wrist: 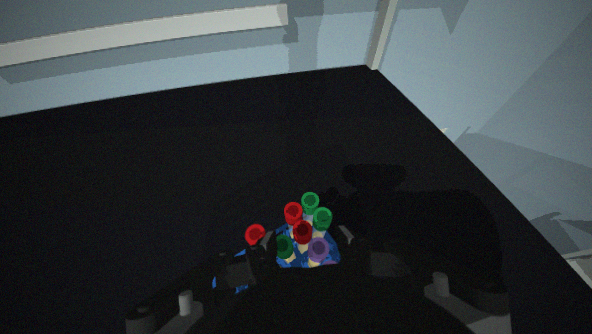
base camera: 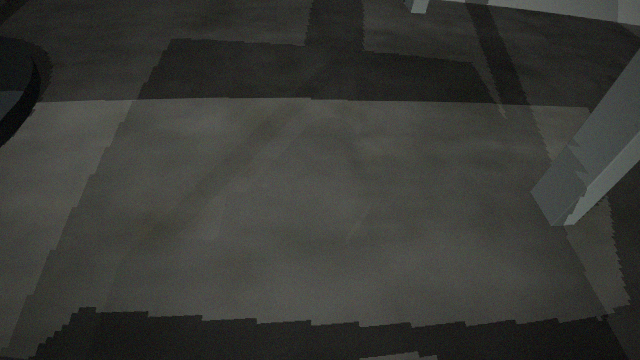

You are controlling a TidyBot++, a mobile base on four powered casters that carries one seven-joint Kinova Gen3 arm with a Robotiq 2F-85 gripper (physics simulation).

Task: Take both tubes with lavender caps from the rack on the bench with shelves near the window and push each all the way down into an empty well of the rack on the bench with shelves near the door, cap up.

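Places are measured from the arm's base along level axes (x down, y ahead, z right), in millimetres.
Pixels of known places: gripper, fingertip midpoint: (wrist: 306, 239).
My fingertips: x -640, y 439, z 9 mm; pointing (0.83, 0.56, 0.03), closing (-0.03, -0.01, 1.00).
For each thing: its top centre in the pictures, then the offset to it from my fingertips. "*": a spot on its surface instead. Level surfaces: height alone.
- blue rack, surface spot: (wrist: 333, 252) * dx +87, dy +4, dz +37 mm
- tube with a lavender cap, middle of its top: (wrist: 317, 247) dx +3, dy -7, dz +9 mm
- thin lavender sliver, surface spot: (wrist: 331, 262) * dx +3, dy -20, dz +20 mm
- black bench top, its level: dx +122 mm
The blue rack (wrist: 333, 252) stands on the dark bench top in the wrist view, partly hidden by the gripper. A tube with a lavender cap (wrist: 318, 248) stands in it, cap up. A thin lavender sliver (wrist: 331, 262) shows below it at the gripper's dark edge; the rest of that thing is hidden. My gripper (wrist: 306, 239) is partly open over the rack, with nothing held; the caps show between its fingertips. Whether the fingers reach down beside any cap is hard to tell. The other rack cannot be made out in either view.
Red caps (wrist: 293, 213) (wrist: 255, 234) (wrist: 302, 232) and green caps (wrist: 310, 200) (wrist: 322, 218) (wrist: 283, 247) crowd around the lavender cap. The black bench top (wrist: 150, 175) ends at a pale blue wall. In the base view, a grey slanted post (base camera: 600, 135) stands at right and a dark round object (base camera: 15, 70) at left.
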